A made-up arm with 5 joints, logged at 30 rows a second.
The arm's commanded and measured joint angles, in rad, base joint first. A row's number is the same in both.
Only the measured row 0 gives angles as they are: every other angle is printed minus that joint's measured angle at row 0.
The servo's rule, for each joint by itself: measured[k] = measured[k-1] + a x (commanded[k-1-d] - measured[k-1]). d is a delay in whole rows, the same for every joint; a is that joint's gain. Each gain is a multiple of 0.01, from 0.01 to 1. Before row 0 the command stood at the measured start. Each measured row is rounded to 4 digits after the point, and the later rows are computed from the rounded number. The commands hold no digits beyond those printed.
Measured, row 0:
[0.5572 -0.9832 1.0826 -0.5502 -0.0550]
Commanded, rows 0 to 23:
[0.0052 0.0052 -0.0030 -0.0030 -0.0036]
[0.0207 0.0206 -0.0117 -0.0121 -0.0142]
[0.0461 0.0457 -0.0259 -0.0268 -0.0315]
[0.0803 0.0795 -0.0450 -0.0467 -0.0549]
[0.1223 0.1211 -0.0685 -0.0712 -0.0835]
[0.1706 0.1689 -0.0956 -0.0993 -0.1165]
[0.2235 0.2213 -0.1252 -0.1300 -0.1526]
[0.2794 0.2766 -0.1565 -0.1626 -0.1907]
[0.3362 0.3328 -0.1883 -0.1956 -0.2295]
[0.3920 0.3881 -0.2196 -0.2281 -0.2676]
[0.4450 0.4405 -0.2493 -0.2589 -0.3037]
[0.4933 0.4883 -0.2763 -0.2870 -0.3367]
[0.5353 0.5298 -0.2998 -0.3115 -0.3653]
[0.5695 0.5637 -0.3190 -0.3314 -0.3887]
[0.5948 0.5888 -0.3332 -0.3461 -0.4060]
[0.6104 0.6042 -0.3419 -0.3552 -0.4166]
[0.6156 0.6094 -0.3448 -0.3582 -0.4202]
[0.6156 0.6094 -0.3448 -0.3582 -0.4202]
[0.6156 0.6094 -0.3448 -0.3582 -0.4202]
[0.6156 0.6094 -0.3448 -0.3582 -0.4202]
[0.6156 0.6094 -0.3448 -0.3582 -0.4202]
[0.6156 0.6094 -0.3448 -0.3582 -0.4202]
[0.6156 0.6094 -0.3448 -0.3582 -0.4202]
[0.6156 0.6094 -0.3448 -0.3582 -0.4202]
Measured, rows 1 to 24:
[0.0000 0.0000 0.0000 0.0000 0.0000]
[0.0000 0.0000 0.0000 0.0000 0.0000]
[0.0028 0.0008 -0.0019 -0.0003 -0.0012]
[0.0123 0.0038 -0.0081 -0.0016 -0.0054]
[0.0302 0.0101 -0.0193 -0.0044 -0.0138]
[0.0568 0.0205 -0.0355 -0.0091 -0.0270]
[0.0915 0.0356 -0.0563 -0.0159 -0.0451]
[0.1334 0.0556 -0.0811 -0.0251 -0.0679]
[0.1812 0.0805 -0.1089 -0.0366 -0.0950]
[0.2332 0.1099 -0.1389 -0.0505 -0.1256]
[0.2878 0.1433 -0.1700 -0.0665 -0.1588]
[0.3430 0.1800 -0.2012 -0.0843 -0.1936]
[0.3971 0.2191 -0.2315 -0.1035 -0.2288]
[0.4481 0.2595 -0.2597 -0.1237 -0.2633]
[0.4943 0.3000 -0.2850 -0.1444 -0.2959]
[0.5342 0.3396 -0.3064 -0.1650 -0.3256]
[0.5663 0.3770 -0.3233 -0.1849 -0.3513]
[0.5897 0.4111 -0.3350 -0.2036 -0.3722]
[0.6034 0.4408 -0.3412 -0.2206 -0.3876]
[0.6099 0.4661 -0.3435 -0.2357 -0.3980]
[0.6129 0.4876 -0.3443 -0.2492 -0.4051]
[0.6143 0.5059 -0.3446 -0.2612 -0.4099]
[0.6150 0.5214 -0.3447 -0.2719 -0.4132]
[0.6153 0.5346 -0.3448 -0.2814 -0.4154]
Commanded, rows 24 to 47:
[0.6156 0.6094 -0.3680 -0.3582 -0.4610]
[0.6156 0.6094 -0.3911 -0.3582 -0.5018]
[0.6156 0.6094 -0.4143 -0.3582 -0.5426]
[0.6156 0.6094 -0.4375 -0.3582 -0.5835]
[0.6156 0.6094 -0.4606 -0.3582 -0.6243]
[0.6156 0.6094 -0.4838 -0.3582 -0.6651]
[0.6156 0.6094 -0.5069 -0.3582 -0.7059]
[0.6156 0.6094 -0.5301 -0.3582 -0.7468]
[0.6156 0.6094 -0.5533 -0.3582 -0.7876]
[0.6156 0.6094 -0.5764 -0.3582 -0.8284]
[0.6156 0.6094 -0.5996 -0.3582 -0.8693]
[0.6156 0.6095 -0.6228 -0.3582 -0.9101]
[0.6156 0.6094 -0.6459 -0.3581 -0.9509]
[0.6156 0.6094 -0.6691 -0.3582 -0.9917]
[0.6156 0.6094 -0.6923 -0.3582 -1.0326]
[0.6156 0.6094 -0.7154 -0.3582 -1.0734]
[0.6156 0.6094 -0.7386 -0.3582 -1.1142]
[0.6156 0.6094 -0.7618 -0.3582 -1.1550]
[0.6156 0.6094 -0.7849 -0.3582 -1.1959]
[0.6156 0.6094 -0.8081 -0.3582 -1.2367]
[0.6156 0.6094 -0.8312 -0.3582 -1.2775]
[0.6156 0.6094 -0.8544 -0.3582 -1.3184]
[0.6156 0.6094 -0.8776 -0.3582 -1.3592]
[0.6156 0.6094 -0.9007 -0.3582 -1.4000]
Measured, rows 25 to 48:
[0.6155 0.5458 -0.3448 -0.2898 -0.4169]
[0.6156 0.5553 -0.3448 -0.2973 -0.4180]
[0.6156 0.5634 -0.3594 -0.3040 -0.4318]
[0.6156 0.5703 -0.3794 -0.3100 -0.4542]
[0.6156 0.5762 -0.4014 -0.3153 -0.4825]
[0.6156 0.5812 -0.4241 -0.3200 -0.5148]
[0.6156 0.5854 -0.4471 -0.3242 -0.5498]
[0.6156 0.5890 -0.4702 -0.3279 -0.5867]
[0.6156 0.5921 -0.4933 -0.3312 -0.6248]
[0.6156 0.5947 -0.5165 -0.3342 -0.6638]
[0.6156 0.5969 -0.5397 -0.3368 -0.7034]
[0.6156 0.5988 -0.5628 -0.3392 -0.7434]
[0.6156 0.6004 -0.5860 -0.3413 -0.7837]
[0.6156 0.6018 -0.6092 -0.3432 -0.8241]
[0.6156 0.6029 -0.6323 -0.3448 -0.8647]
[0.6156 0.6039 -0.6555 -0.3463 -0.9053]
[0.6156 0.6047 -0.6787 -0.3476 -0.9460]
[0.6156 0.6054 -0.7018 -0.3488 -0.9868]
[0.6156 0.6060 -0.7250 -0.3498 -1.0276]
[0.6156 0.6065 -0.7482 -0.3507 -1.0684]
[0.6156 0.6069 -0.7713 -0.3515 -1.1092]
[0.6156 0.6073 -0.7945 -0.3522 -1.1500]
[0.6156 0.6076 -0.8176 -0.3529 -1.1908]
[0.6156 0.6079 -0.8408 -0.3535 -1.2316]

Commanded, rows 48 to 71:
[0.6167 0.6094 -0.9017 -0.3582 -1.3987]
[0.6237 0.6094 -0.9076 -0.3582 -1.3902]
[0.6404 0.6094 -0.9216 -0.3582 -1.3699]
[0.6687 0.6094 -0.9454 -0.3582 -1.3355]
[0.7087 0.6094 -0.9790 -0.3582 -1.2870]
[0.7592 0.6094 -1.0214 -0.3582 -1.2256]
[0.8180 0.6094 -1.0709 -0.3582 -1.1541]
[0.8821 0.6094 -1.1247 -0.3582 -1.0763]
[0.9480 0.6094 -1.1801 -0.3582 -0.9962]
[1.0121 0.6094 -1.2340 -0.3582 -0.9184]
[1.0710 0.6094 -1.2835 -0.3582 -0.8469]
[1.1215 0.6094 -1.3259 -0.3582 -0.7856]
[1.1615 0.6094 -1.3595 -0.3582 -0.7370]
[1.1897 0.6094 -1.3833 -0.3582 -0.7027]
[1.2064 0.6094 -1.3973 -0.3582 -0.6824]
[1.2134 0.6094 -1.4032 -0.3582 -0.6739]
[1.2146 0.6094 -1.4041 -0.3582 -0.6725]
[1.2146 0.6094 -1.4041 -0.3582 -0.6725]
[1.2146 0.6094 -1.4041 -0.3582 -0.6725]
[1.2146 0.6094 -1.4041 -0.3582 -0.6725]
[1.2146 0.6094 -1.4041 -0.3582 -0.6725]
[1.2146 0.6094 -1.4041 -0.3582 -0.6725]
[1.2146 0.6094 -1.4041 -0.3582 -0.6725]
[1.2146 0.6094 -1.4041 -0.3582 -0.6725]
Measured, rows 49 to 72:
[0.6156 0.6081 -0.8640 -0.3540 -1.2724]
[0.6156 0.6083 -0.8871 -0.3545 -1.3132]
[0.6162 0.6085 -0.8963 -0.3549 -1.3406]
[0.6202 0.6086 -0.9034 -0.3553 -1.3565]
[0.6309 0.6087 -0.9149 -0.3556 -1.3608]
[0.6509 0.6088 -0.9341 -0.3559 -1.3527]
[0.6815 0.6089 -0.9624 -0.3562 -1.3317]
[0.7227 0.6090 -0.9996 -0.3564 -1.2977]
[0.7732 0.6091 -1.0445 -0.3566 -1.2517]
[0.8309 0.6091 -1.0950 -0.3568 -1.1956]
[0.8930 0.6091 -1.1486 -0.3570 -1.1318]
[0.9561 0.6091 -1.2024 -0.3571 -1.0635]
[1.0170 0.6091 -1.2535 -0.3572 -0.9942]
[1.0724 0.6091 -1.2991 -0.3573 -0.9274]
[1.1196 0.6091 -1.3372 -0.3574 -0.8665]
[1.1568 0.6091 -1.3662 -0.3575 -0.8141]
[1.1831 0.6091 -1.3858 -0.3576 -0.7720]
[1.1992 0.6091 -1.3968 -0.3577 -0.7406]
[1.2074 0.6091 -1.4014 -0.3578 -0.7188]
[1.2112 0.6091 -1.4031 -0.3578 -0.7040]
[1.2130 0.6091 -1.4037 -0.3578 -0.6939]
[1.2138 0.6091 -1.4040 -0.3578 -0.6871]
[1.2142 0.6091 -1.4041 -0.3578 -0.6824]
[1.2144 0.6091 -1.4041 -0.3578 -0.6792]

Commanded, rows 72 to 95:
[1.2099 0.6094 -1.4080 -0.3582 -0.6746]
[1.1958 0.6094 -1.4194 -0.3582 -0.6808]
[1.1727 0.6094 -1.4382 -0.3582 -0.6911]
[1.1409 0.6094 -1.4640 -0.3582 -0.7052]
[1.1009 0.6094 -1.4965 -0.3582 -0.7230]
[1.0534 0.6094 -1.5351 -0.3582 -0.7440]
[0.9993 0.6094 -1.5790 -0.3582 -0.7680]
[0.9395 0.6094 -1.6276 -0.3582 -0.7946]
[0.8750 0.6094 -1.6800 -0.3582 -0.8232]
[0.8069 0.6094 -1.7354 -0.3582 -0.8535]
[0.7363 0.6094 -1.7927 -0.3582 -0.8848]
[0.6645 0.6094 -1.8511 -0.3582 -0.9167]
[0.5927 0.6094 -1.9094 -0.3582 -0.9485]
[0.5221 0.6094 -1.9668 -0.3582 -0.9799]
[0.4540 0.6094 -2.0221 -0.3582 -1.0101]
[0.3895 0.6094 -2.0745 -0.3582 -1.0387]
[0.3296 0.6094 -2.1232 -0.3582 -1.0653]
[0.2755 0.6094 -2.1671 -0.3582 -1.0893]
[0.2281 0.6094 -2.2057 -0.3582 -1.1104]
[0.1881 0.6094 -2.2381 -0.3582 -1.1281]
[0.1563 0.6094 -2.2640 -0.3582 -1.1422]
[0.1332 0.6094 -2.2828 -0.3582 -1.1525]
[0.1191 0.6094 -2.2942 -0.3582 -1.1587]
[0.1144 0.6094 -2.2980 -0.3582 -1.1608]
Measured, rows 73 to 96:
[1.2145 0.6091 -1.4041 -0.3578 -0.6771]
[1.2146 0.6091 -1.4041 -0.3578 -0.6756]
[1.2121 0.6091 -1.4066 -0.3578 -0.6753]
[1.2035 0.6091 -1.4147 -0.3578 -0.6771]
[1.1872 0.6091 -1.4295 -0.3578 -0.6816]
[1.1627 0.6091 -1.4512 -0.3578 -0.6892]
[1.1299 0.6091 -1.4797 -0.3578 -0.7000]
[1.0894 0.6091 -1.5146 -0.3578 -0.7141]
[1.0416 0.6091 -1.5552 -0.3578 -0.7313]
[0.9875 0.6091 -1.6008 -0.3578 -0.7516]
[0.9279 0.6091 -1.6507 -0.3578 -0.7745]
[0.8638 0.6091 -1.7041 -0.3578 -0.7998]
[0.7962 0.6091 -1.7599 -0.3578 -0.8270]
[0.7264 0.6091 -1.8174 -0.3578 -0.8557]
[0.6555 0.6091 -1.8754 -0.3578 -0.8854]
[0.5848 0.6091 -1.9330 -0.3578 -0.9156]
[0.5155 0.6091 -1.9891 -0.3578 -0.9458]
[0.4487 0.6091 -2.0429 -0.3578 -0.9755]
[0.3856 0.6091 -2.0935 -0.3578 -1.0042]
[0.3272 0.6091 -2.1399 -0.3578 -1.0314]
[0.2747 0.6091 -2.1814 -0.3578 -1.0567]
[0.2288 0.6091 -2.2171 -0.3578 -1.0795]
[0.1904 0.6091 -2.2466 -0.3578 -1.0996]
[0.1601 0.6091 -2.2694 -0.3578 -1.1165]

